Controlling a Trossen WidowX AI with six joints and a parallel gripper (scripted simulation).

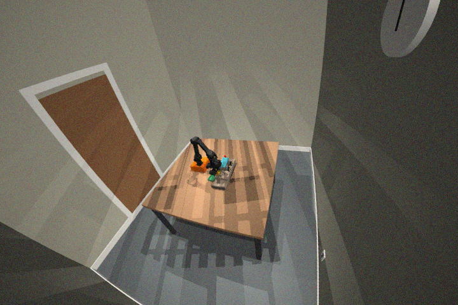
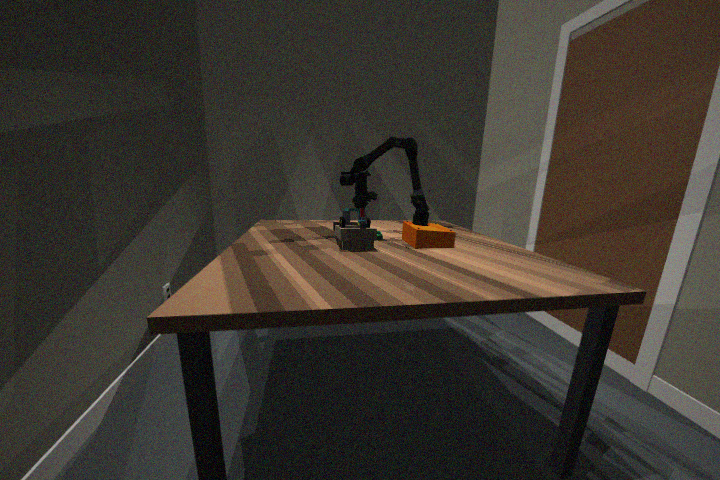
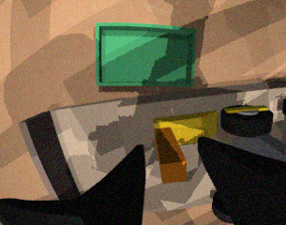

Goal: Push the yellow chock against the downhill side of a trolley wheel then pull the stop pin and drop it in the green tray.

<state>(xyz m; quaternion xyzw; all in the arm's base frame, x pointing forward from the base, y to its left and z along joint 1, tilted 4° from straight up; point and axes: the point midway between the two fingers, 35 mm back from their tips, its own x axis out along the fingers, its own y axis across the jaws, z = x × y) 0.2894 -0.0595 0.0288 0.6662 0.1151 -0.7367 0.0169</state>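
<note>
My gripper tip is now 2 cm to the right of the yellow chock and 2 cm above it. Round my gripper tip: trolley 12 cm to the left, 3 cm ahead, 1 cm above; ramp 12 cm to the left, 6 cm below, 3 cm ahead; green tray 11 cm below, 7 cm behind, 1 cm to the right.
</note>
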